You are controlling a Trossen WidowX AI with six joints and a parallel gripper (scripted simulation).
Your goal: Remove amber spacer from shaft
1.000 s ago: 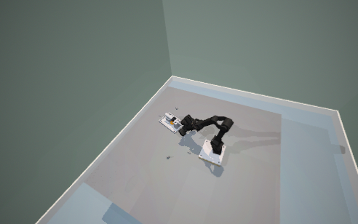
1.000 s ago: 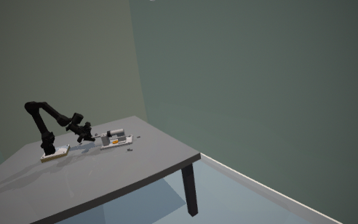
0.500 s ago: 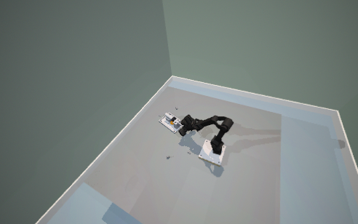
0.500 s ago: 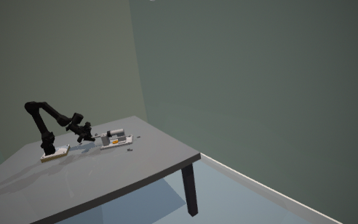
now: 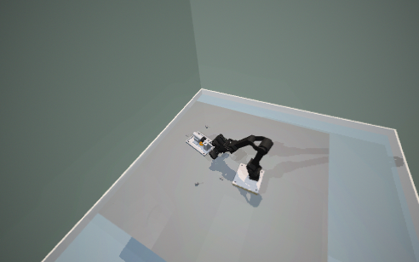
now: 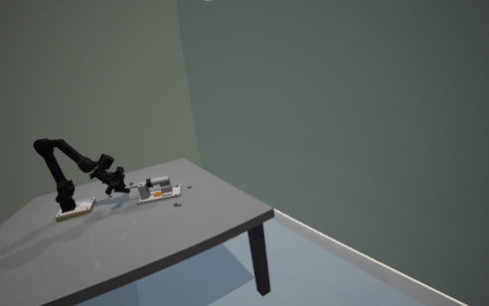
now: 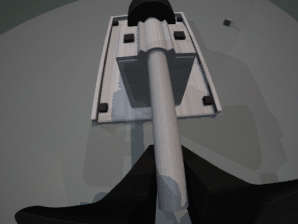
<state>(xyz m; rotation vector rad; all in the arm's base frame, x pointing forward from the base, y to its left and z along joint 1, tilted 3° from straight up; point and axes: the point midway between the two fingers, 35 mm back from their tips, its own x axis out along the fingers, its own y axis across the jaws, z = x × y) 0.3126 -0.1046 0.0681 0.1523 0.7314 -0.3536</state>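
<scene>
Right now the grey steel shaft is 50 mm ahead of my gripper tip, 20 mm to the right of it and 30 mm above it. Also, from my gripper tip: grey support block (160 mm ahead, 60 mm to the right); amber spacer (140 mm ahead, 50 mm to the right, 40 mm below); black spacer (100 mm ahead, 40 mm to the right, 30 mm above).
</scene>
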